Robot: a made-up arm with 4 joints.
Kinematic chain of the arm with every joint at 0, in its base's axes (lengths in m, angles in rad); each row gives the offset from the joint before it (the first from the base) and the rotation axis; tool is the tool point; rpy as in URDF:
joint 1: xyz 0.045 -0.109 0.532 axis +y
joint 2: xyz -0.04 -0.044 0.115 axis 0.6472 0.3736 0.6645
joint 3: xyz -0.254 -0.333 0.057 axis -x
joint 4: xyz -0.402 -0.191 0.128 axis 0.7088 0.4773 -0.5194
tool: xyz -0.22 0 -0.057 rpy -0.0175 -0.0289 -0.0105
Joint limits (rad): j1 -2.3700..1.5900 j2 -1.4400..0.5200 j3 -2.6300..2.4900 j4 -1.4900..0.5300
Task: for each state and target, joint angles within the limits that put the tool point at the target. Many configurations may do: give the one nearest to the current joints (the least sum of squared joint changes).
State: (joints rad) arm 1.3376 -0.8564 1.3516 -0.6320
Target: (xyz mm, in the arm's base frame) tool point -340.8 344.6 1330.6
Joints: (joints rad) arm 1.1588 -1.2736 1.1720 -0.6989
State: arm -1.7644 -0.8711 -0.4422 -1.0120
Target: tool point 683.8 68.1 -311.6
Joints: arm -2.2055 -1.2747 0.1512 -1.0470
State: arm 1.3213 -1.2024 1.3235 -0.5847
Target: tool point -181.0 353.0 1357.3
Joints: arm 1.3569 -1.2239 1.3993 -0.5815
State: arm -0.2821 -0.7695 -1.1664 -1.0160
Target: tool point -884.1 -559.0 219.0
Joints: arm -0.3497 -0.4822 -0.5737 -1.0719
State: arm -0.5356 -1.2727 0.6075 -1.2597
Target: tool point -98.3 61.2 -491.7
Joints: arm -1.2370 -1.4400 -0.2212 -0.8395
